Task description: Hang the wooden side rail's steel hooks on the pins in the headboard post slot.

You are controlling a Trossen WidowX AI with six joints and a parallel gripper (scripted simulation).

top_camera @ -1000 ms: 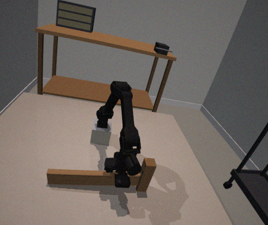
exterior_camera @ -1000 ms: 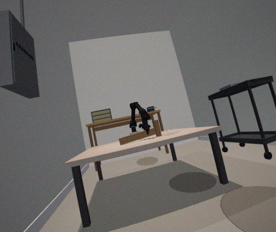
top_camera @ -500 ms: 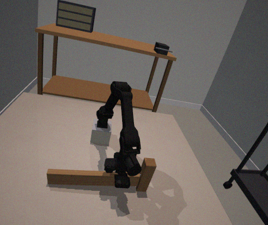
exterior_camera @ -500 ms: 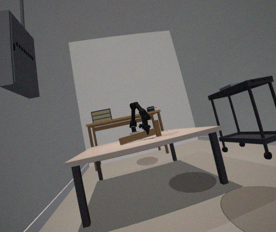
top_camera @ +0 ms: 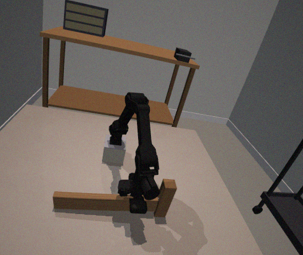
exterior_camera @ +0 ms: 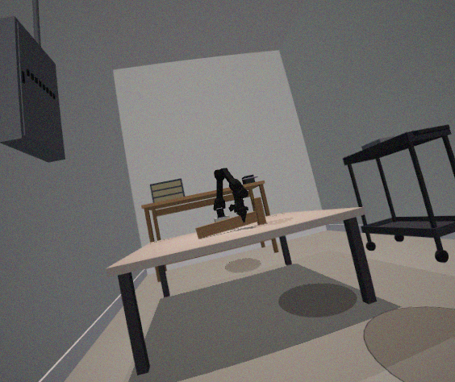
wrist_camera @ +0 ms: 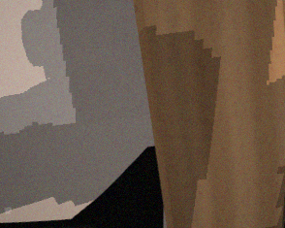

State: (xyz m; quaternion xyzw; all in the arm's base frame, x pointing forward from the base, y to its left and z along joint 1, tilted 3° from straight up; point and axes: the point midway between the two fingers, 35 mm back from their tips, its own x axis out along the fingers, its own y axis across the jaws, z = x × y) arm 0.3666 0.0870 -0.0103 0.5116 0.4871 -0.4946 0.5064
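The headboard post is 120 mm to the left of my gripper tip and 50 mm above it.
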